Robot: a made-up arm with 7 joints. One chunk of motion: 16 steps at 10 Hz.
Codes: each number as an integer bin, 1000 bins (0 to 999) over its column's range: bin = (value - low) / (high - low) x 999, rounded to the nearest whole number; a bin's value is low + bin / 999 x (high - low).
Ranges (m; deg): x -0.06..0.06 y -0.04..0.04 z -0.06..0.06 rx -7..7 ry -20..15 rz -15..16
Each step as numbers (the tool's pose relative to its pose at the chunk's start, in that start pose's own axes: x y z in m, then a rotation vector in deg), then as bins.
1 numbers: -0.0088 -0.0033 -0.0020 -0.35 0.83 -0.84
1 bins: 426 458 483 475 595 456
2 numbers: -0.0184 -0.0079 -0.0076 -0.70 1.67 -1.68
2 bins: 346 401 436 450 619 429
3 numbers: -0.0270 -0.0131 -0.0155 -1.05 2.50 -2.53
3 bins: 275 336 370 425 642 402
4 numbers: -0.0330 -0.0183 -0.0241 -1.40 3.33 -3.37
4 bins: 225 271 299 400 666 375
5 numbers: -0.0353 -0.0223 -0.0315 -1.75 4.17 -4.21
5 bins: 206 221 237 375 690 348
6 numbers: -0.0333 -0.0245 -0.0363 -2.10 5.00 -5.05
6 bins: 222 194 197 350 714 321
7 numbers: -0.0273 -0.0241 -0.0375 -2.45 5.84 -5.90
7 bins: 272 199 187 325 738 293
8 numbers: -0.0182 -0.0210 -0.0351 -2.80 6.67 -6.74
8 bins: 348 237 207 300 761 266
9 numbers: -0.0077 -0.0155 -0.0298 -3.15 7.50 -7.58
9 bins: 435 306 251 275 785 239
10 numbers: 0.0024 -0.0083 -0.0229 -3.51 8.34 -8.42
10 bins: 519 396 309 249 809 212
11 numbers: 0.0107 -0.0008 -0.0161 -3.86 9.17 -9.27
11 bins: 589 490 365 224 833 185
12 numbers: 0.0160 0.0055 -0.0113 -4.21 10.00 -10.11
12 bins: 633 568 405 199 856 158
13 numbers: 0.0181 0.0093 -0.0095 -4.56 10.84 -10.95
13 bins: 650 616 420 174 880 131
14 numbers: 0.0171 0.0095 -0.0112 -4.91 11.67 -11.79
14 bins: 642 618 406 149 904 103
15 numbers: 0.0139 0.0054 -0.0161 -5.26 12.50 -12.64
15 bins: 615 567 365 124 928 76
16 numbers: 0.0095 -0.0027 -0.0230 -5.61 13.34 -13.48
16 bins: 579 466 308 99 952 49
